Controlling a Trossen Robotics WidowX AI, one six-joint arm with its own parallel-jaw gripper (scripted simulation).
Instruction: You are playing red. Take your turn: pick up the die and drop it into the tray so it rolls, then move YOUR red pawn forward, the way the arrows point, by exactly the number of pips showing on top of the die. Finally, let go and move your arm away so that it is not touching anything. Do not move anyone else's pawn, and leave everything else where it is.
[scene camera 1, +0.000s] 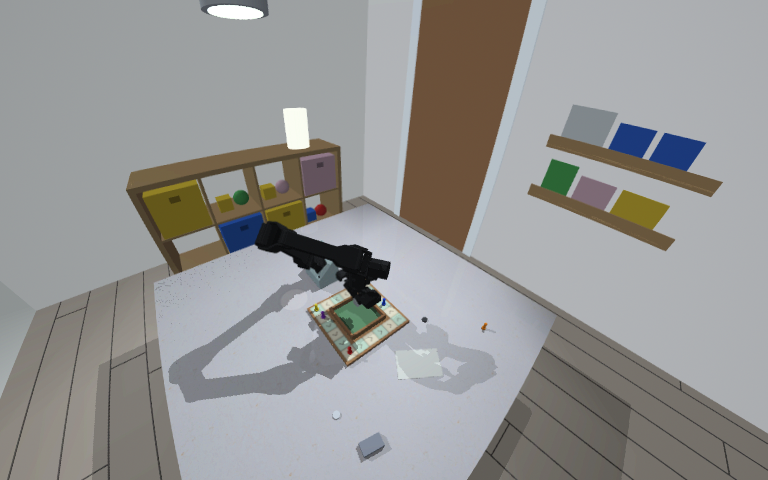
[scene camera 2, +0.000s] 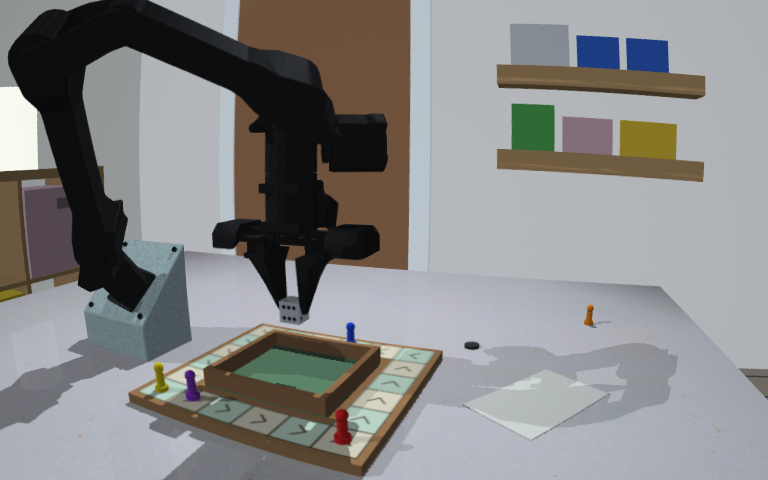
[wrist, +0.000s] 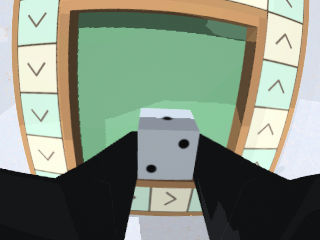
Labels:
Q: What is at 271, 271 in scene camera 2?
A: My gripper.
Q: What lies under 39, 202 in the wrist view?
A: My gripper.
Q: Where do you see a pale sheet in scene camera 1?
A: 411, 364

